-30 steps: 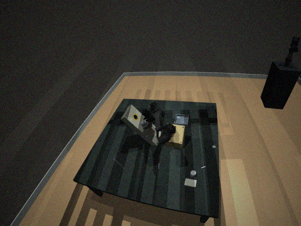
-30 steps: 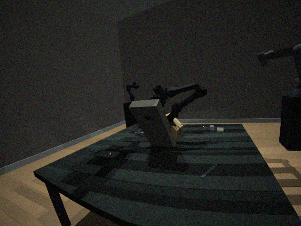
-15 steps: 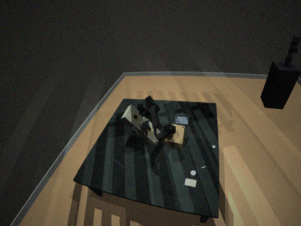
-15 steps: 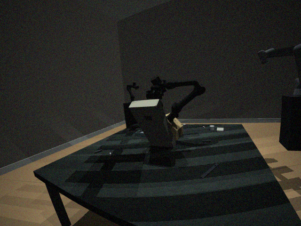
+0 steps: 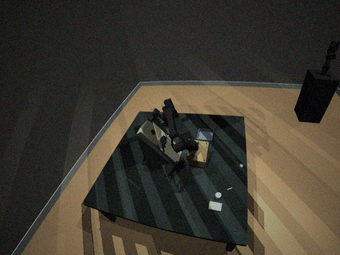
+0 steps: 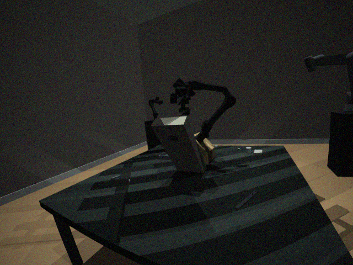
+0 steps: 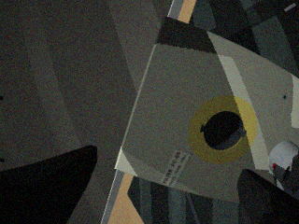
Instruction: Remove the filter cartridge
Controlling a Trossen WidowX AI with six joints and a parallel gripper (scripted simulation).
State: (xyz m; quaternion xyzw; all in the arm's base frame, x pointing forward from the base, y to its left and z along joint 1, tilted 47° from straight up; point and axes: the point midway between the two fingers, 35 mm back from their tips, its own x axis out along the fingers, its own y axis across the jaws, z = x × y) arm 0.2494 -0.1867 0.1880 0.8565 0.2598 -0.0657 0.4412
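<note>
Now: gripper tip 30 mm past the round grey filter cartridge and 170 mm above it. Round my gripper tip: grey tray: 340 mm behind, 300 mm to the right, 390 mm below.
</note>
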